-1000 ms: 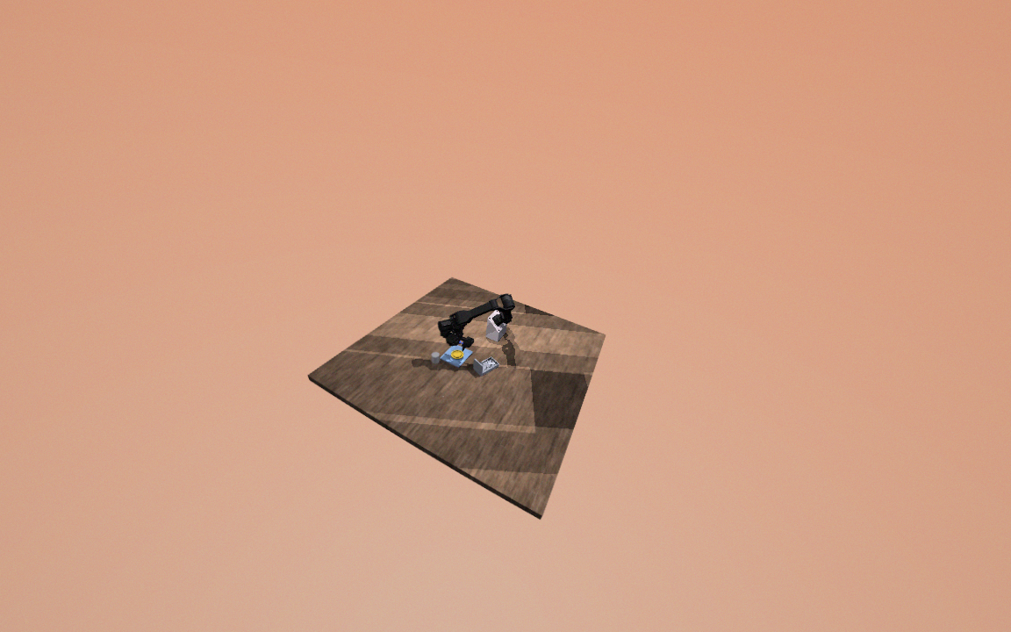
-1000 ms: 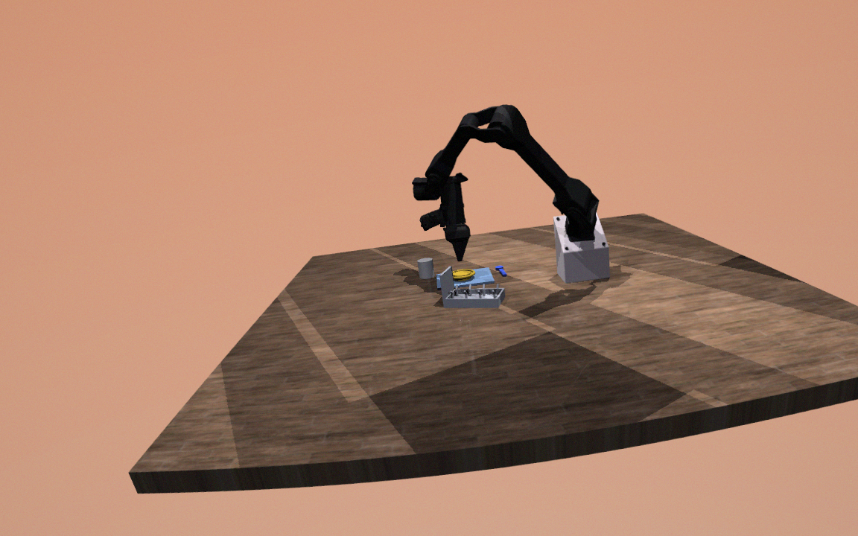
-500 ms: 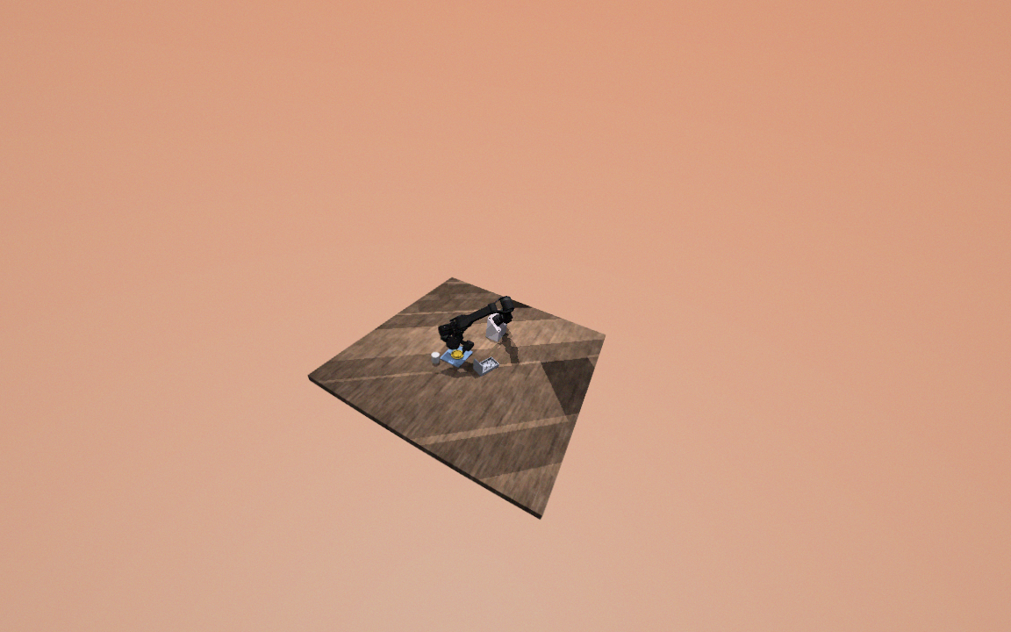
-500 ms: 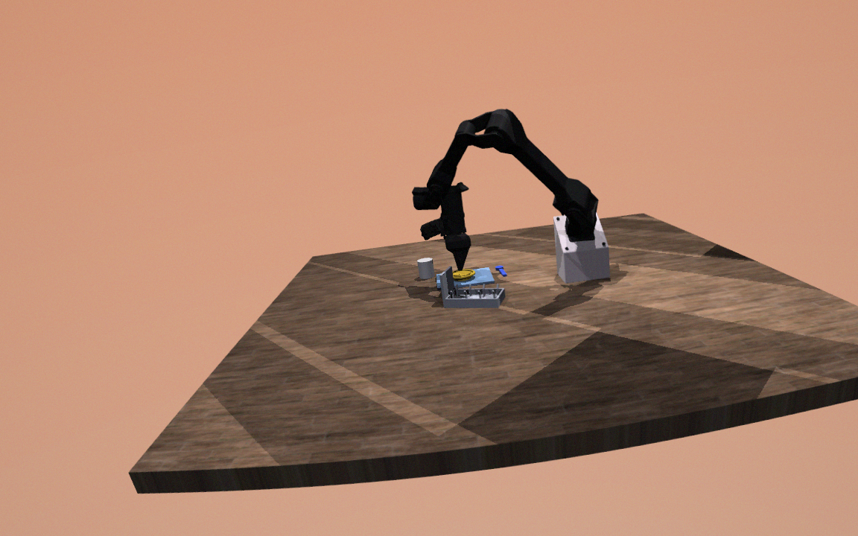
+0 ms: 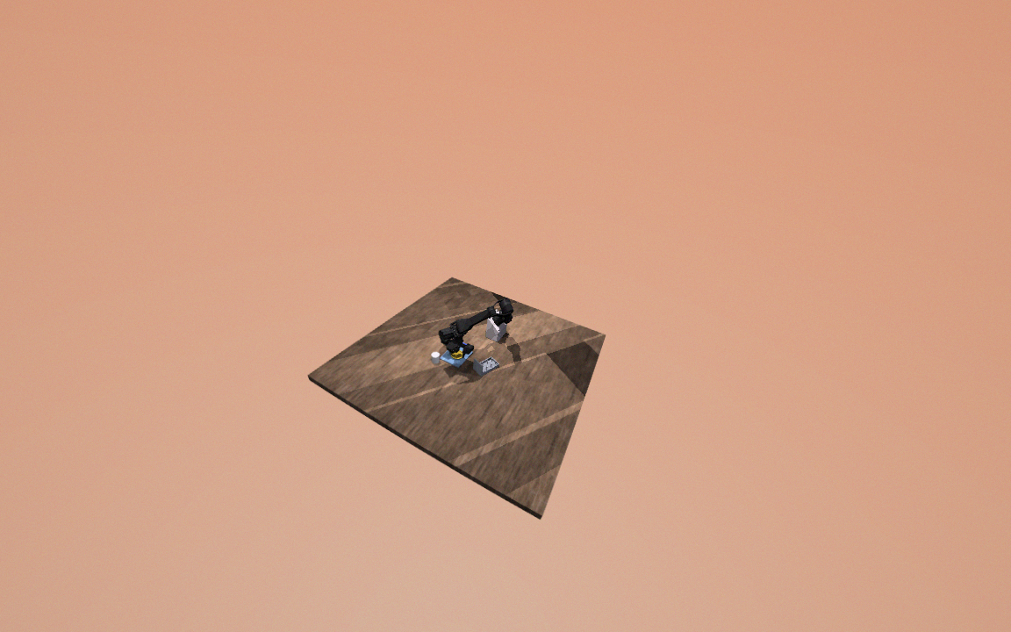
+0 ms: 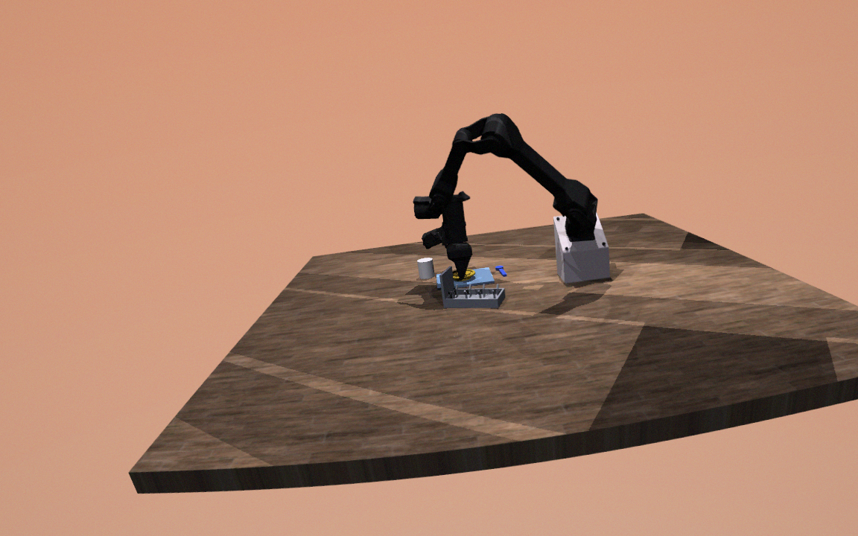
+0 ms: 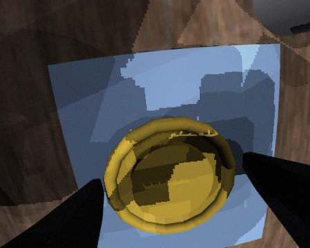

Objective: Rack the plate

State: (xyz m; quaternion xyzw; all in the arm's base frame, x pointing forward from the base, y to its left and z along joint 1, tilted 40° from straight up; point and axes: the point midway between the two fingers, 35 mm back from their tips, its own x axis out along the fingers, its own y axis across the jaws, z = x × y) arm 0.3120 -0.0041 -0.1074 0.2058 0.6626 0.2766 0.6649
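Right now the light blue mat is 1 cm behind my gripper tip, 1 cm to the right of it and 1 cm below it. The rest, counted from my gripper tip: blue spoon: 11 cm behind, 4 cm to the right, 1 cm below; grey cup: 10 cm ahead, 7 cm to the right, 1 cm above; yellow plate: right at my gripper tip.
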